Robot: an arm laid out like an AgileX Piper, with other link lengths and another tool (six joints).
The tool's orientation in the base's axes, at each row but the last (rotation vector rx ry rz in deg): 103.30 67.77 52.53; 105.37 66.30 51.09; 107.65 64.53 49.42; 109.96 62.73 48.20; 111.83 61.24 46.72; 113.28 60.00 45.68; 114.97 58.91 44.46; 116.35 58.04 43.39; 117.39 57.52 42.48; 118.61 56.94 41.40; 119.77 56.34 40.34
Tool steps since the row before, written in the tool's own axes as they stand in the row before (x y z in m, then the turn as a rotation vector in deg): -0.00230 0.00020 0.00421 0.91 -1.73 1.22; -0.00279 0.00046 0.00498 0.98 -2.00 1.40; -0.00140 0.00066 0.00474 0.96 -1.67 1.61; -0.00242 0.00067 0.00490 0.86 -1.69 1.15; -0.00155 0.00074 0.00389 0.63 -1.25 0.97; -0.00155 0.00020 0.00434 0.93 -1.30 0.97; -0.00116 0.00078 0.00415 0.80 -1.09 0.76; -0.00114 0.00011 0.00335 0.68 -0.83 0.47; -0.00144 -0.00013 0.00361 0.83 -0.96 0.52; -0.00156 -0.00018 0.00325 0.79 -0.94 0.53; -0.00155 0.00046 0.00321 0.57 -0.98 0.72
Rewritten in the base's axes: 0.00304 -0.00312 -0.00201 0.69 1.05 -1.93; 0.00349 -0.00391 -0.00230 0.76 1.15 -2.24; 0.00370 -0.00275 -0.00191 1.06 0.97 -2.06; 0.00327 -0.00380 -0.00227 0.63 1.02 -1.86; 0.00272 -0.00283 -0.00164 0.56 0.71 -1.44; 0.00276 -0.00282 -0.00239 0.68 0.99 -1.43; 0.00293 -0.00270 -0.00182 0.54 0.87 -1.17; 0.00198 -0.00216 -0.00198 0.37 0.76 -0.81; 0.00186 -0.00241 -0.00242 0.43 0.92 -0.92; 0.00143 -0.00237 -0.00231 0.42 0.88 -0.92; 0.00161 -0.00265 -0.00183 0.42 0.65 -1.10
